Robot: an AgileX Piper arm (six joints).
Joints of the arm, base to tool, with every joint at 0 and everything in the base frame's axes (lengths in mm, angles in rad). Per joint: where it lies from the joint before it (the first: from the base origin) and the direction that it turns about. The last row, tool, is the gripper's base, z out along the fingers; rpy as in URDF.
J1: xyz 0.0 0.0 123.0 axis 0 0 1
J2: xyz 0.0 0.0 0.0 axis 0 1 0
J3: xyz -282.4 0.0 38.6 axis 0 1 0
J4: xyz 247.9 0.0 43.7 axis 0.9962 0 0.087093
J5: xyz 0.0 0.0 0.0 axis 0 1 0
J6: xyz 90.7 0.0 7.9 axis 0.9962 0 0.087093
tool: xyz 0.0 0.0 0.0 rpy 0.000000 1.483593 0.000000
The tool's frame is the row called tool.
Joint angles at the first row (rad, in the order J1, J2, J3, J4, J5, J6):
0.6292 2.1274 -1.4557 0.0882 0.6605 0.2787
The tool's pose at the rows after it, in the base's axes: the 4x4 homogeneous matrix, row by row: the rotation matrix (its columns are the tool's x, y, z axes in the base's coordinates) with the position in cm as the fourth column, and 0 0 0 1 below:
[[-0.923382 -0.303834 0.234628 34.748], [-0.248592 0.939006 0.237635 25.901], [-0.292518 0.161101 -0.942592 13.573], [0 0 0 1]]
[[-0.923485 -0.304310 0.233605 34.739], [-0.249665 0.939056 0.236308 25.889], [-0.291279 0.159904 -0.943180 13.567], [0 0 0 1]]
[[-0.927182 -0.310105 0.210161 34.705], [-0.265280 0.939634 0.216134 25.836], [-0.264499 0.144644 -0.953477 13.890], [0 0 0 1]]
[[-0.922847 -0.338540 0.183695 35.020], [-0.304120 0.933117 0.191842 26.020], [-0.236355 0.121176 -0.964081 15.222], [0 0 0 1]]
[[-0.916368 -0.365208 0.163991 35.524], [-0.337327 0.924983 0.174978 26.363], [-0.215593 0.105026 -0.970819 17.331], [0 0 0 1]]
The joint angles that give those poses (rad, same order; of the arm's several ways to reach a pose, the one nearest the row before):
0.6292 2.1293 -1.4557 0.0894 0.6500 0.2787
0.6292 2.1293 -1.4557 0.0885 0.6517 0.2787
0.6292 2.1293 -1.4744 0.0791 0.7026 0.2776
0.6292 2.1293 -1.5374 0.0654 0.8024 0.2566
0.6292 2.1293 -1.6300 0.0565 0.9214 0.2359

